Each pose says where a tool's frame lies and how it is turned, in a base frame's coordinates. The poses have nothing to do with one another.
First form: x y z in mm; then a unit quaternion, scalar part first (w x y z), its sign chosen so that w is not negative.
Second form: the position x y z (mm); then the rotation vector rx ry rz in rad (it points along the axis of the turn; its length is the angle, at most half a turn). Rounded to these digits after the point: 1 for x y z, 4 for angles.
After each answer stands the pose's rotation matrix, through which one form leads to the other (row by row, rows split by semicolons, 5 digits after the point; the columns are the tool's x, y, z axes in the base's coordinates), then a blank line. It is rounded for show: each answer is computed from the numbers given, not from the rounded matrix.
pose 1, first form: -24.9 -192.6 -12.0 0.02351 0.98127 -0.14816 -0.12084
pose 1, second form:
-24.9 -192.6 -12.0 3.0375 -0.4586 -0.3741
0.92689 -0.28509 -0.24412; -0.29645 -0.95499 -0.01033; -0.23019 0.08195 -0.96969

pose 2, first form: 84.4 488.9 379.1 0.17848 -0.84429 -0.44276 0.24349
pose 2, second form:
84.4 488.9 379.1 -2.3877 -1.2522 0.6886
0.48935 0.66072 -0.56920; 0.83455 -0.54422 0.08576; -0.25310 -0.51699 -0.81772

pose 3, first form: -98.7 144.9 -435.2 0.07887 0.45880 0.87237 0.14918
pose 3, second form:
-98.7 144.9 -435.2 1.3732 2.6110 0.4465
-0.56657 0.77695 0.27449; 0.82402 0.53450 0.18791; -0.00072 0.33265 -0.94305

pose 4, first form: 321.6 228.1 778.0 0.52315 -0.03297 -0.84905 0.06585
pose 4, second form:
321.6 228.1 778.0 -0.0789 -2.0329 0.1577
-0.45045 -0.01291 -0.89271; 0.12489 0.98915 -0.07732; 0.88402 -0.14632 -0.44395

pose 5, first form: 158.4 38.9 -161.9 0.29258 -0.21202 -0.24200 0.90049
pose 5, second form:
158.4 38.9 -161.9 -0.5649 -0.6448 2.3992
-0.73889 -0.42431 -0.52345; 0.62955 -0.71167 -0.31177; -0.24023 -0.55990 0.79297

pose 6, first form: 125.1 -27.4 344.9 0.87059 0.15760 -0.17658 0.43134
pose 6, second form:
125.1 -27.4 344.9 0.3295 -0.3692 0.9019
0.56553 -0.80670 -0.17150; 0.69538 0.57822 -0.42674; 0.44342 0.12208 0.88796

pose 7, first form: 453.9 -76.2 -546.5 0.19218 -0.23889 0.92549 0.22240
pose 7, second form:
453.9 -76.2 -546.5 -0.6706 2.5980 0.6243
-0.81200 -0.52766 0.24946; -0.35670 0.78694 0.50348; -0.46198 0.31984 -0.82721

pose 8, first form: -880.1 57.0 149.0 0.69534 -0.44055 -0.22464 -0.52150
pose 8, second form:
-880.1 57.0 149.0 -0.9831 -0.5013 -1.1638
0.35515 0.92316 0.14709; -0.52731 0.06791 0.84696; 0.77189 -0.37836 0.51091

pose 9, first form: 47.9 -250.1 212.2 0.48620 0.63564 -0.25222 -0.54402
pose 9, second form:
47.9 -250.1 212.2 1.5465 -0.6137 -1.3236
0.28086 0.20836 -0.93686; -0.84965 -0.39999 -0.34367; -0.44634 0.89252 0.06469

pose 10, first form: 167.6 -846.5 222.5 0.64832 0.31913 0.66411 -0.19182
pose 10, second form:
167.6 -846.5 222.5 0.7255 1.5097 -0.4361
0.04433 0.67260 0.73868; 0.17515 0.72272 -0.66858; -0.98354 0.15902 -0.08577

